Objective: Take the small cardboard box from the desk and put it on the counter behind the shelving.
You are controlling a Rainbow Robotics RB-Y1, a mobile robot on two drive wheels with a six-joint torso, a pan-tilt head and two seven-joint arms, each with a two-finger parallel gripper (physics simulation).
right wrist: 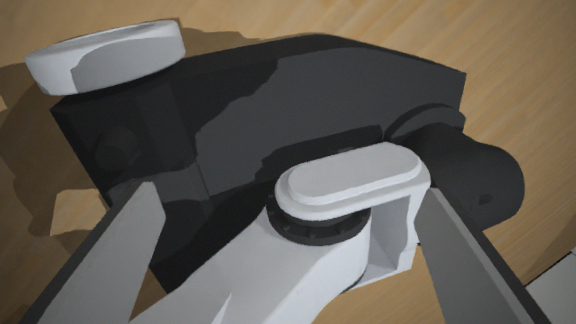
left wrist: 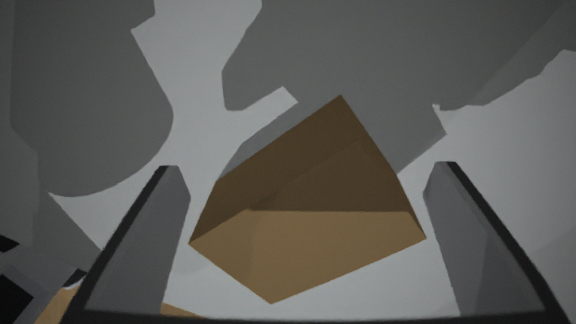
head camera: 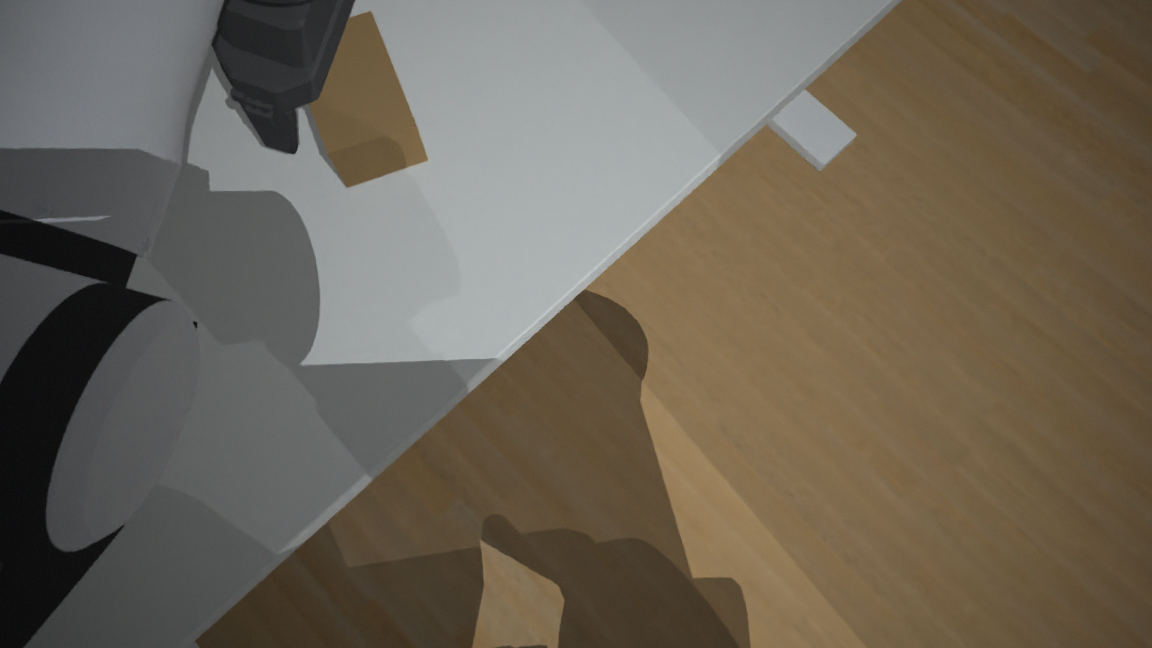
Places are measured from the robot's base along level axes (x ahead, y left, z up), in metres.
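Pixels of known places: left gripper, fingertip midpoint: [left wrist: 305, 180] [head camera: 309, 74]; right gripper, fingertip midpoint: [right wrist: 289, 203].
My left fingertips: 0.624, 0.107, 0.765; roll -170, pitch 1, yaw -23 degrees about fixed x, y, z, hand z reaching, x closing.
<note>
Behind a point stands the place of what it marks, as x, y, z.
The small cardboard box [head camera: 370, 104] @(0.594, 0.068, 0.771) [left wrist: 320, 245] @(0.618, 0.076, 0.771) is a plain brown block on the white desk [head camera: 523, 209] @(0.529, -0.022, 0.721) [left wrist: 195, 125] @(0.571, 0.135, 0.721). In the head view it lies at the upper left, partly covered by my left gripper [head camera: 283, 143]. In the left wrist view my left gripper [left wrist: 305, 180] @(0.624, 0.107, 0.765) is open, with the box showing between its two fingers and a visible gap on each side. How far the fingertips are above the desk is unclear. My right gripper [right wrist: 289, 203] @(-0.156, -0.250, 0.476) is open and empty, pointing down over the robot's own body. The counter and the shelving do not show.
The desk edge [head camera: 585, 288] runs diagonally across the head view, with wooden floor [head camera: 926, 362] @(0.505, -0.616, 0.001) beyond it. A white flat piece [head camera: 813, 130] juts from below that edge. In the right wrist view, the dark robot base [right wrist: 320, 100] @(-0.279, -0.153, 0.170) and a white wheel [right wrist: 125, 60] lie below the fingers.
</note>
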